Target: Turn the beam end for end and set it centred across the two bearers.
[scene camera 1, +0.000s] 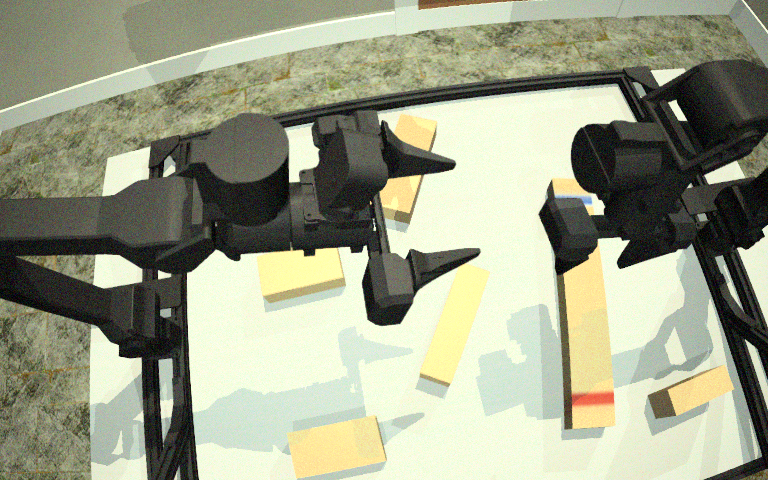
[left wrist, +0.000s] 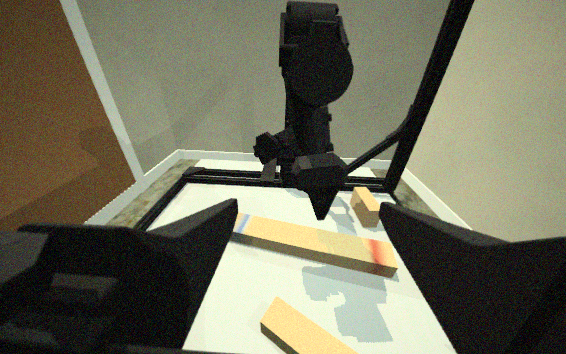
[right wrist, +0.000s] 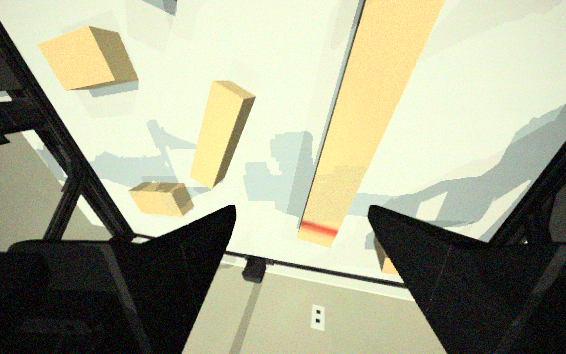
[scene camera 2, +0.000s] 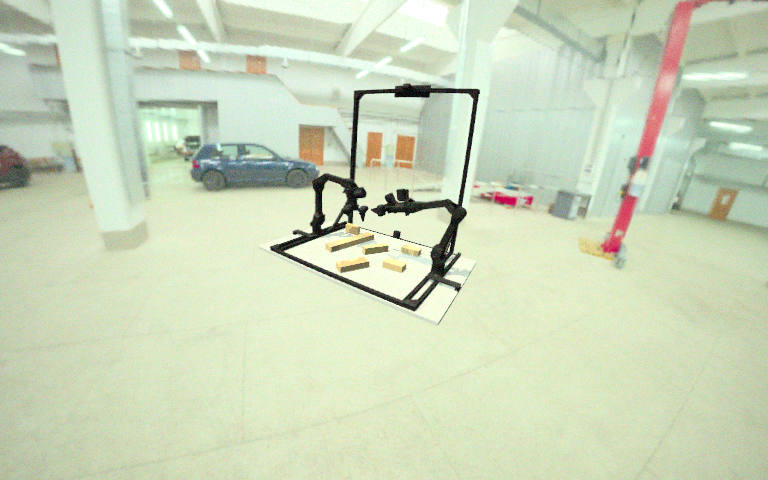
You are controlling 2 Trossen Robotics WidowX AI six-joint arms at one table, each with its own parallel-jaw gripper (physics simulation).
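Seen in the pictures: left gripper, between the fingertips: (scene camera 1: 467,206) (left wrist: 308,206) (scene camera 2: 375,208); right gripper, between the fingertips: (scene camera 1: 589,268) (left wrist: 317,205) (right wrist: 301,211) (scene camera 2: 357,221); left arm's base, origin of its link: (scene camera 1: 162,338) (right wrist: 33,114) (scene camera 2: 437,272); right arm's base, origin of its link: (scene camera 1: 714,237) (left wrist: 287,177) (scene camera 2: 316,233).
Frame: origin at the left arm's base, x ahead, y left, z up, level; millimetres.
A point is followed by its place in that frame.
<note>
The beam (scene camera 1: 586,339) @(x 616, y -111, z 19 mm) (scene camera 2: 350,242) @(x 610, y -6, z 11 mm) (left wrist: 310,242) @(x 618, y -54, z 19 mm) (right wrist: 375,100) @(x 653, y 8, z 19 mm) lies flat on the table, a blue band at its far end in scene camera 1 and a red band at its near end. Two short, wide blocks (scene camera 1: 300,274) @(x 235, y 61, z 19 mm) (scene camera 1: 336,447) @(x 253, y -188, z 19 mm) stand apart at the left; which blocks are the bearers is not plain. My left gripper (scene camera 1: 467,207) @(x 435, y -6, z 278 mm) is open and empty, above the table left of the beam. My right gripper (scene camera 1: 591,266) @(x 590, y -48, z 150 mm) (right wrist: 301,211) @(x 590, y -48, z 150 mm) is open and empty above the beam; its arm hides part of the beam's blue end in scene camera 1.
A narrow block (scene camera 1: 455,325) @(x 436, y -53, z 25 mm) (right wrist: 215,130) @(x 450, y -26, z 25 mm) lies slanted between the wide blocks and the beam. Another block (scene camera 1: 396,198) @(x 391, y 156, z 19 mm) lies partly under the left gripper. A small block (scene camera 1: 696,390) @(x 751, y -225, z 44 mm) (left wrist: 365,205) @(x 730, y -210, z 41 mm) lies right of the beam's red end. A black frame (scene camera 1: 453,93) @(x 531, y 360, z 0 mm) borders the table.
</note>
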